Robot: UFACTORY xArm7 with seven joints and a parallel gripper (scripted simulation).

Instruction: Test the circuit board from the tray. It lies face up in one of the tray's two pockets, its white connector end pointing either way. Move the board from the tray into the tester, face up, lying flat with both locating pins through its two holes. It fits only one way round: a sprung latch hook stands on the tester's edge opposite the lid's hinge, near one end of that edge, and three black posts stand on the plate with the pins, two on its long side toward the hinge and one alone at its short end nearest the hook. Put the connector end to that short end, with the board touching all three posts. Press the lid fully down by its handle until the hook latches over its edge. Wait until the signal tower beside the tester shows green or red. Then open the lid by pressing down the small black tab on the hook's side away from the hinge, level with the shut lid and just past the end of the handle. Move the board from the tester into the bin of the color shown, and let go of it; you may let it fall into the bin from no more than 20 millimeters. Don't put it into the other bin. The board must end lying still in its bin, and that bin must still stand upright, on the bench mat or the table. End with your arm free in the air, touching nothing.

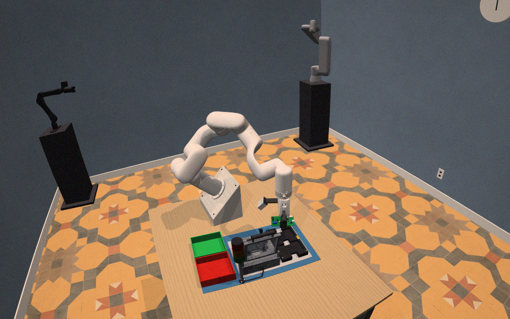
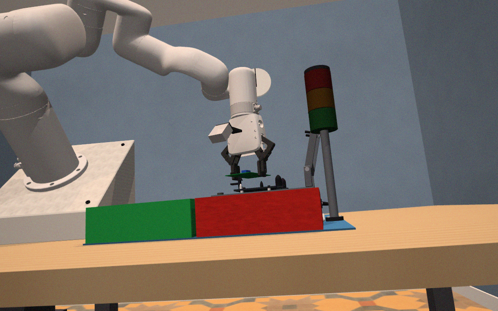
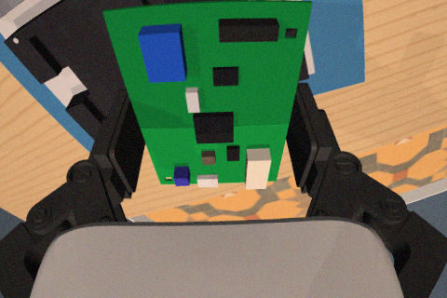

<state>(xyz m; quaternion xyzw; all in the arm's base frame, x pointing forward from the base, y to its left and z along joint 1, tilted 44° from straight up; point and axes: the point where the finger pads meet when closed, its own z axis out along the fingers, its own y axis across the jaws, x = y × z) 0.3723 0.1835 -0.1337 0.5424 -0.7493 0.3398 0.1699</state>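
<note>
The green circuit board lies right at my hand. Round my hand: tester plate 170 mm to the right, 60 mm ahead, 50 mm below; tester lid 180 mm to the right, 180 mm ahead, 60 mm above; black latch tab 110 mm to the right, 40 mm below, 10 mm behind.
</note>
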